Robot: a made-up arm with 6 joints.
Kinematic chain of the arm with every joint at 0, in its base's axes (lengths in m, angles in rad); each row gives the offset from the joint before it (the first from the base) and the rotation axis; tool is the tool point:
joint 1: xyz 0 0 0.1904 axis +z
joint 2: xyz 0 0 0 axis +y
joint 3: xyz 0 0 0.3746 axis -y
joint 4: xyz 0 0 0 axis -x
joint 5: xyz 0.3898 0 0 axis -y
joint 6: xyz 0 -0.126 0 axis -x
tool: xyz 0 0 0
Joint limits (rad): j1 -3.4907..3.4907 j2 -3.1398..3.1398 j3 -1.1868..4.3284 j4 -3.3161..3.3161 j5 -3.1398..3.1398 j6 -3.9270..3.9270
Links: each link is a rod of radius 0.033 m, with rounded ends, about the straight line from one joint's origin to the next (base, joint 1, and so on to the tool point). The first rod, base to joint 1, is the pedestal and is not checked.
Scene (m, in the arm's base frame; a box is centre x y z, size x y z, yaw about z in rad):
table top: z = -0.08
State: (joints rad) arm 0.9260 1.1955 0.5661 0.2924 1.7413 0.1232
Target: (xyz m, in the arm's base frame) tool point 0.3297 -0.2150 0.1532
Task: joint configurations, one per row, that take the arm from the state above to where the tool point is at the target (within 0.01 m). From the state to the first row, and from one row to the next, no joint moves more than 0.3 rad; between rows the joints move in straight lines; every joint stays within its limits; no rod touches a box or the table.
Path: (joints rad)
1: 0.6314 1.0406 0.2916 0.2080 1.7413 0.1232
2: 0.3368 0.8858 0.0170 0.1235 1.7413 0.1232
3: 0.0422 0.7309 -0.2575 0.0391 1.7413 0.1232
4: -0.2524 0.5760 -0.5320 -0.0453 1.7413 0.1232

